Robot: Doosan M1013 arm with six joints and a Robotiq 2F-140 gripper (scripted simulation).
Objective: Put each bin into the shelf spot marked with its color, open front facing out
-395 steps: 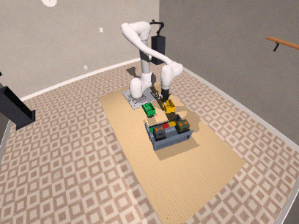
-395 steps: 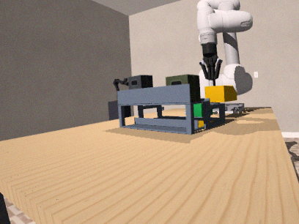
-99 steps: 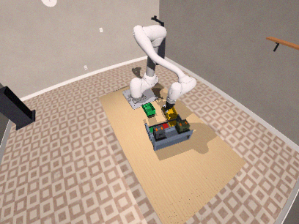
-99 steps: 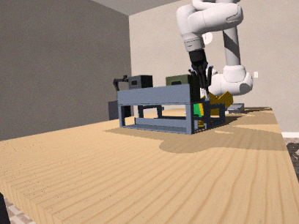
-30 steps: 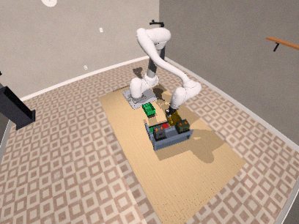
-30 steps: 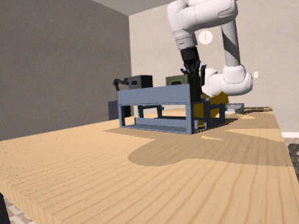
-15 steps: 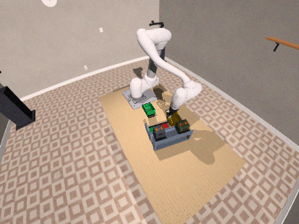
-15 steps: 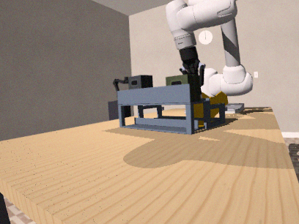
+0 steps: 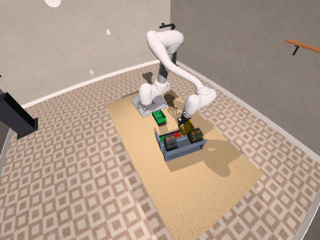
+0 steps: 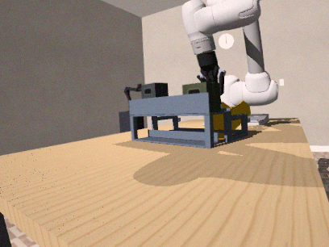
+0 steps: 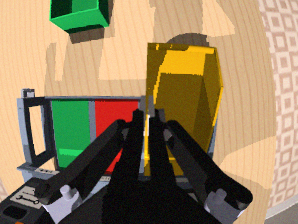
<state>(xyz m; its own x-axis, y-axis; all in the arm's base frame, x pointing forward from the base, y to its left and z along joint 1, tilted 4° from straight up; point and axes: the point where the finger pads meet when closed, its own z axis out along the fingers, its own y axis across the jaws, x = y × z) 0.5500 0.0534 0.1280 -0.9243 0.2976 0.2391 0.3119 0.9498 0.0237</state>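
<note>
Now: the yellow bin 5 cm to the left of my hand and 4 cm below it. The rest, counted from my hand: dark box 11 cm ahead, 23 cm to the right, 4 cm above; then green bin 29 cm behind, 6 cm to the right, 9 cm below.
</note>
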